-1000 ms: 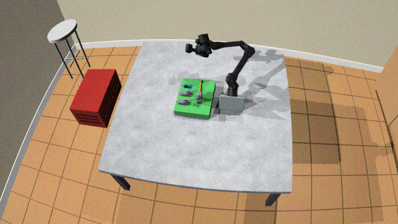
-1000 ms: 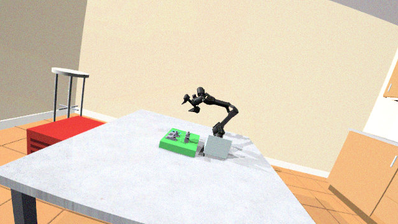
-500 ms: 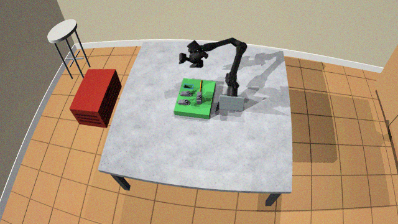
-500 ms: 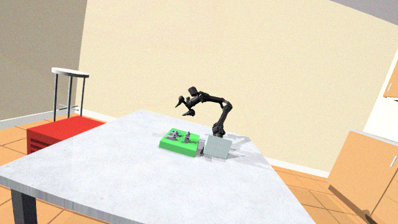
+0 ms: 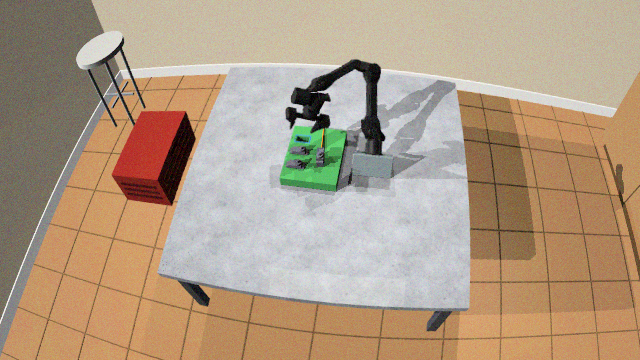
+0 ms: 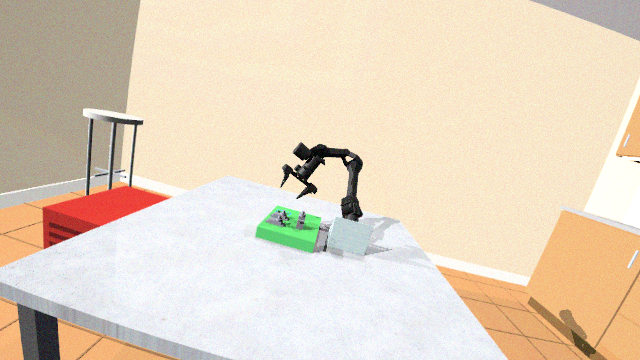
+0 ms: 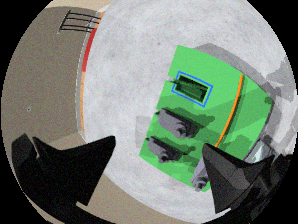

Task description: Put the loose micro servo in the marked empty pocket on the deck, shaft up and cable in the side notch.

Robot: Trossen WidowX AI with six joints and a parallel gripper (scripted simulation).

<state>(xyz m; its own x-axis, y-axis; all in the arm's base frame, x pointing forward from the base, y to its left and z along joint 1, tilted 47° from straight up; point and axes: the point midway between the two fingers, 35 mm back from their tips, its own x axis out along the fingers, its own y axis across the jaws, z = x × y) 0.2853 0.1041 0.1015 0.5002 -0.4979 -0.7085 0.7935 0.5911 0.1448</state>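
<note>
My gripper tip is now 10 cm past the green deck, 2 cm to the right of it and 14 cm above it.
</note>
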